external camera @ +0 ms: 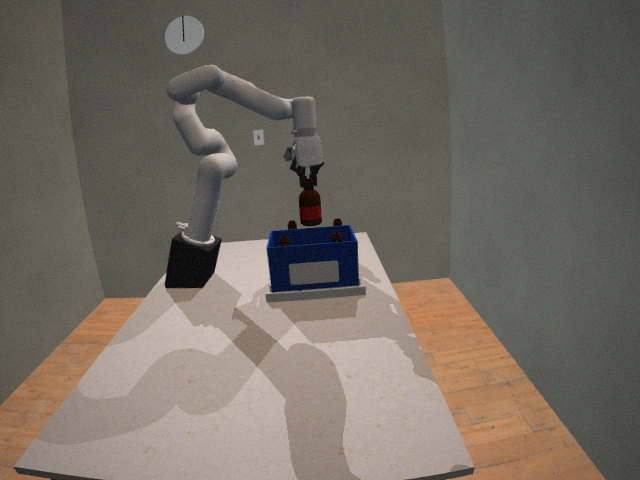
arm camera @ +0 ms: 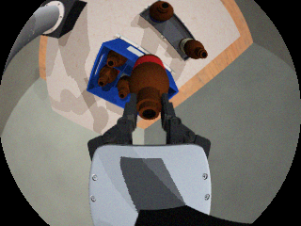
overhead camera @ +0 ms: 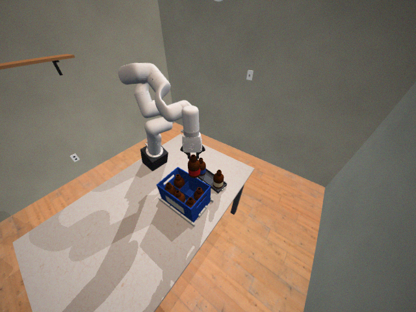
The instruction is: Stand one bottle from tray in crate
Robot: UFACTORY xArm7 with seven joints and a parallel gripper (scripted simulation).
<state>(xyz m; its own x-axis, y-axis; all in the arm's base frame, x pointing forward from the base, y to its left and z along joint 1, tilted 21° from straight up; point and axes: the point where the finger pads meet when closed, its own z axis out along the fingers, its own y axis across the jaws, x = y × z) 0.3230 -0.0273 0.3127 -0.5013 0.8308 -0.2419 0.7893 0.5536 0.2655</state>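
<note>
My gripper is now 1 cm past the blue crate, 10 cm to the left of it and 25 cm above it. From my hand the other things lie so: dark tray: 2 cm ahead, 14 cm to the left, 32 cm below.
</note>
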